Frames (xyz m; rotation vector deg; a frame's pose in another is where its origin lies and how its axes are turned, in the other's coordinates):
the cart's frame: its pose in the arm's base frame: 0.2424 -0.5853 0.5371 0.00 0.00 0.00
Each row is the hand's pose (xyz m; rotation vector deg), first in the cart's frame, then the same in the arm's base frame.
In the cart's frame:
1: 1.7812 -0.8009 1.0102 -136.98 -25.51 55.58
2: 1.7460 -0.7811 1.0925 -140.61 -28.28 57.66
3: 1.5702 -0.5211 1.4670 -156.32 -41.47 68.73
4: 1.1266 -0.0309 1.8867 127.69 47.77 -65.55
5: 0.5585 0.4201 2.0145 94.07 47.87 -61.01
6: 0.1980 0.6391 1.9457 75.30 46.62 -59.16
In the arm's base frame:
1: 2.0236 -1.3862 1.5473 -136.98 -25.51 55.58
2: 1.9884 -1.3664 1.6296 -140.61 -28.28 57.66
3: 1.8126 -1.1064 2.0041 -156.32 -41.47 68.73
4: 1.3690 -0.6162 2.4238 127.69 47.77 -65.55
5: 0.8009 -0.1652 2.5516 94.07 47.87 -61.01
6: 0.4404 0.0538 2.4828 75.30 46.62 -59.16

